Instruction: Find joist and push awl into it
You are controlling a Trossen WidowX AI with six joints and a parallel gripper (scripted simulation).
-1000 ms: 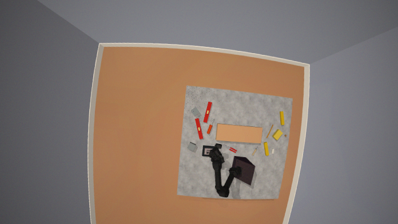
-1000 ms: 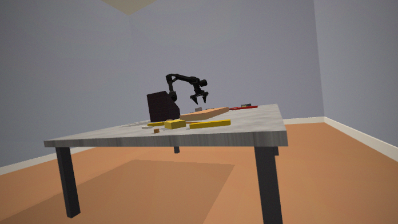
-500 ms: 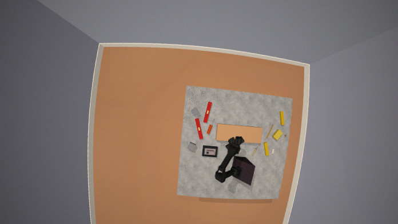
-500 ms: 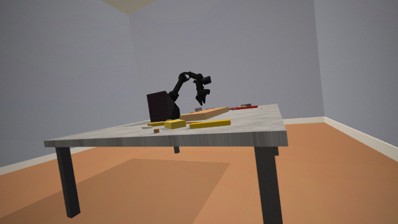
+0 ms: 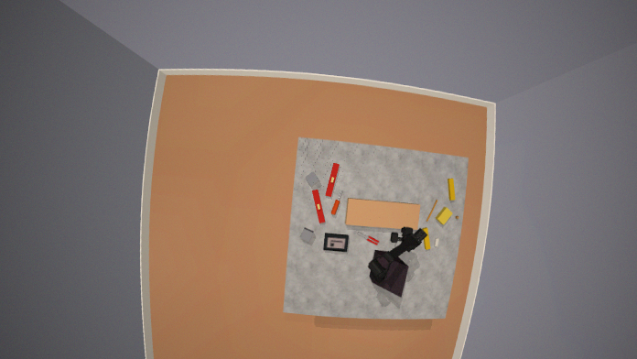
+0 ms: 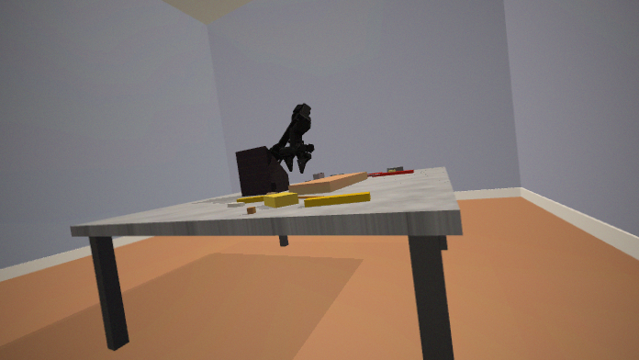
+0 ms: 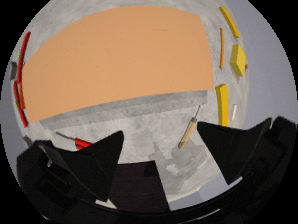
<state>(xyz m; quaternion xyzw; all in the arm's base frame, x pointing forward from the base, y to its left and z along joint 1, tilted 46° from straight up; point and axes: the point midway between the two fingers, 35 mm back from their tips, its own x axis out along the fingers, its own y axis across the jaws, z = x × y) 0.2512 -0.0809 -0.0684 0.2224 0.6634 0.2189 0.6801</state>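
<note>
Right now the awl is 5 cm behind my gripper tip, 10 cm to the right of it and 8 cm below it. Also, from my gripper tip: yellow block: 15 cm ahead, 35 cm to the right, 7 cm below; dark tray: 11 cm behind, 43 cm to the left, 7 cm below; thin stick: 18 cm ahead, 25 cm to the right, 8 cm below.
</note>
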